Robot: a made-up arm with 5 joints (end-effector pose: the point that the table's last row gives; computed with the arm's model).
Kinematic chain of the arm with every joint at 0, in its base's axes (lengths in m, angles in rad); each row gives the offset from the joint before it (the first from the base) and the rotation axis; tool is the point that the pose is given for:
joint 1: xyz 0 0 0.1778 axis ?
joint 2: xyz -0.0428 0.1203 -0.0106 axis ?
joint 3: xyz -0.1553 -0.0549 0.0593 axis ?
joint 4: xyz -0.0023 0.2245 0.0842 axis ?
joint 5: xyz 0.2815 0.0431 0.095 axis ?
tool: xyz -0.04 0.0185 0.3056
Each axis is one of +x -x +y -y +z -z.
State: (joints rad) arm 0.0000 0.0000 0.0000 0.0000 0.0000
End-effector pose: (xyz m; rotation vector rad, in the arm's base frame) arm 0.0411 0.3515 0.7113 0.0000 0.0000 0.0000
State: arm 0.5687 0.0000 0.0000 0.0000 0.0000
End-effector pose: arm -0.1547 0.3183 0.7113 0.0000 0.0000 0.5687
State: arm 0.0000 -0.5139 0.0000 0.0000 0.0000
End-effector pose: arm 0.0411 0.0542 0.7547 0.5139 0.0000 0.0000
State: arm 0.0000 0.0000 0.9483 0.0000 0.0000
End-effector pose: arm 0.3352 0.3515 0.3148 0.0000 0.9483 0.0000
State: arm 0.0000 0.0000 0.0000 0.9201 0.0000
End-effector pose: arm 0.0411 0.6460 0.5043 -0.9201 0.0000 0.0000
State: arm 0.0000 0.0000 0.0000 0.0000 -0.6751
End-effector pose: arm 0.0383 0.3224 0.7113 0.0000 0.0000 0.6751
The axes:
joint 1: +z
joint 2: -x
joint 3: +y
joint 4: -x
joint 5: -z

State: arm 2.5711 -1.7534 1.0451 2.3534 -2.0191
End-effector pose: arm 0.0222 -0.3886 0.6652 0.3820 0.6100 -0.6818
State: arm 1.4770 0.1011 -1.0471 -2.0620 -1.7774
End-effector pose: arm 0.0406 0.0235 0.4247 -1.6587 0.8339 -1.1196
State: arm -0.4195 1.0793 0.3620 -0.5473 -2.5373
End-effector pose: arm 0.3848 0.2837 0.3645 0.2322 0.6288 1.7851
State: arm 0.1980 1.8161 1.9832 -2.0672 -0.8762
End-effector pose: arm -0.3739 -0.0287 0.3861 -0.0759 -0.6469 -0.8218
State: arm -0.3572 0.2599 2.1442 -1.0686 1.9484
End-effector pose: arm -0.1172 -0.0849 -0.1695 0.9538 -1.6282 1.6368
